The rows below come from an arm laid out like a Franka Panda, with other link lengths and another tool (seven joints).
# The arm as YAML. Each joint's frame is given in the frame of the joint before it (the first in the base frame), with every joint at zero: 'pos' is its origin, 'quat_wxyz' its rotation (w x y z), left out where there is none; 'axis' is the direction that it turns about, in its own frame. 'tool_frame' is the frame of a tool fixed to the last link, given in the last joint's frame.
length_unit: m
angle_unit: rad
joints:
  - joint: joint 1
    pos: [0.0, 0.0, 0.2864]
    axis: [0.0, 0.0, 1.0]
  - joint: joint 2
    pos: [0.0, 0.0, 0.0]
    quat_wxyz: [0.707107, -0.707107, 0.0, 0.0]
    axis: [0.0, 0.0, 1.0]
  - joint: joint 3
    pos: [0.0, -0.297, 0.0]
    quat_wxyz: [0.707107, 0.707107, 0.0, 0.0]
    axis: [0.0, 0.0, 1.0]
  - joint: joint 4
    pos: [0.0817, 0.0, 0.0]
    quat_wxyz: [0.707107, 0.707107, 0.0, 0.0]
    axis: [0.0, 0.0, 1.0]
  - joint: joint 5
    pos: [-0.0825, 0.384, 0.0]
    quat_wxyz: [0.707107, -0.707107, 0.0, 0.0]
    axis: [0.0, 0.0, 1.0]
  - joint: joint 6
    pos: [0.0, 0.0, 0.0]
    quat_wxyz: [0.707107, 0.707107, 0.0, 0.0]
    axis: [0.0, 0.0, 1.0]
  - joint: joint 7
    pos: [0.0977, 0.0, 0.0]
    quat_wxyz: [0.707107, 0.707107, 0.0, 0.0]
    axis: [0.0, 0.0, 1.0]
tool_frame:
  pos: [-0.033, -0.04, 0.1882]
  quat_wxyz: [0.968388, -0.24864, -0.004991, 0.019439]
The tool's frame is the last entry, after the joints.
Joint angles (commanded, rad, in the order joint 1, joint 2, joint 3, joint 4, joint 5, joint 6, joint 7), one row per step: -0.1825 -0.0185 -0.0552 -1.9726 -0.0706 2.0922 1.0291; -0.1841 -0.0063 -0.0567 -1.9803 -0.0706 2.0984 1.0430; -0.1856 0.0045 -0.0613 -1.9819 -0.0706 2.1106 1.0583; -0.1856 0.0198 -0.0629 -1.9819 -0.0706 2.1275 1.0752; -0.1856 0.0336 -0.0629 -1.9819 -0.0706 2.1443 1.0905; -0.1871 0.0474 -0.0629 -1.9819 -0.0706 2.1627 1.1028; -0.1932 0.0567 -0.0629 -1.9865 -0.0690 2.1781 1.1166; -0.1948 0.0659 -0.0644 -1.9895 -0.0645 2.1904 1.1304; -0.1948 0.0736 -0.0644 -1.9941 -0.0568 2.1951 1.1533; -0.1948 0.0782 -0.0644 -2.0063 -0.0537 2.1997 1.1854; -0.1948 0.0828 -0.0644 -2.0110 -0.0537 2.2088 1.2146; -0.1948 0.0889 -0.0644 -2.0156 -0.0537 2.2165 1.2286; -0.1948 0.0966 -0.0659 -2.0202 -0.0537 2.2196 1.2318; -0.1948 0.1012 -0.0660 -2.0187 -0.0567 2.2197 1.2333; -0.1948 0.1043 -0.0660 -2.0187 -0.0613 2.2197 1.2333; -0.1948 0.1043 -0.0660 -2.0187 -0.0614 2.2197 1.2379; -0.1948 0.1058 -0.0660 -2.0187 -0.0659 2.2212 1.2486; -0.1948 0.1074 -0.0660 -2.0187 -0.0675 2.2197 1.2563; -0.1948 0.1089 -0.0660 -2.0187 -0.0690 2.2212 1.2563; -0.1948 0.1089 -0.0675 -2.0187 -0.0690 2.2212 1.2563
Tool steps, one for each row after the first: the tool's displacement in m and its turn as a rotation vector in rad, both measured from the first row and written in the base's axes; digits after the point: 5 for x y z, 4 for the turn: 0.00014 -0.00206 -0.01043 0.0043 0.0122 -0.0164; 0.00231 -0.00645 -0.01601 0.0059 0.0111 -0.0369; 0.00631 -0.00848 -0.02286 0.0070 0.0081 -0.0541; 0.01024 -0.00949 -0.02885 0.0077 0.0039 -0.0681; 0.01406 -0.01134 -0.03467 0.0079 -0.0017 -0.0806; 0.01556 -0.01551 -0.04048 0.0105 -0.0047 -0.1000; 0.01734 -0.01766 -0.04574 0.0157 -0.0068 -0.1181; 0.01817 -0.01764 -0.05181 0.0262 -0.0027 -0.1442; 0.01694 -0.01776 -0.06002 0.0345 0.0061 -0.1775; 0.01824 -0.01872 -0.06382 0.0376 0.0039 -0.2059; 0.01869 -0.01912 -0.06881 0.0394 0.0057 -0.2195; 0.01771 -0.01989 -0.07552 0.0406 0.0146 -0.2242; 0.01801 -0.02031 -0.07770 0.0383 0.0179 -0.2243; 0.01776 -0.02062 -0.07979 0.0347 0.0216 -0.2220; 0.01792 -0.02079 -0.07977 0.0351 0.0212 -0.2265; 0.01836 -0.02153 -0.08058 0.0322 0.0209 -0.2347; 0.01828 -0.02187 -0.08180 0.0319 0.0235 -0.2417; 0.01845 -0.02201 -0.08257 0.0306 0.0237 -0.2408; 0.01826 -0.02293 -0.08257 0.0305 0.0237 -0.2423
